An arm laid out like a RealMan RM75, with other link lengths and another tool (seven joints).
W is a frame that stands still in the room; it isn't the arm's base.
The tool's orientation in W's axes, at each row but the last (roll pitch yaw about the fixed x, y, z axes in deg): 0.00 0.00 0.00; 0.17 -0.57 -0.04; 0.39 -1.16 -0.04; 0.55 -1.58 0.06
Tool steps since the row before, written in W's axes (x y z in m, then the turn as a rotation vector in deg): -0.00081 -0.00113 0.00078 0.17 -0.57 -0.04; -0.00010 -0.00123 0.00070 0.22 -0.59 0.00; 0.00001 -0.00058 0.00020 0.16 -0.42 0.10; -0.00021 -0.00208 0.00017 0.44 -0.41 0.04
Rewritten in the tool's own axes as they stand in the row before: -0.00081 -0.00113 0.00078 0.17 -0.57 -0.04; -0.00009 -0.00123 0.00070 0.22 -0.59 0.00; 0.00001 -0.00058 0.00020 0.16 -0.42 0.10; -0.00021 -0.00208 0.00020 0.44 -0.41 0.03
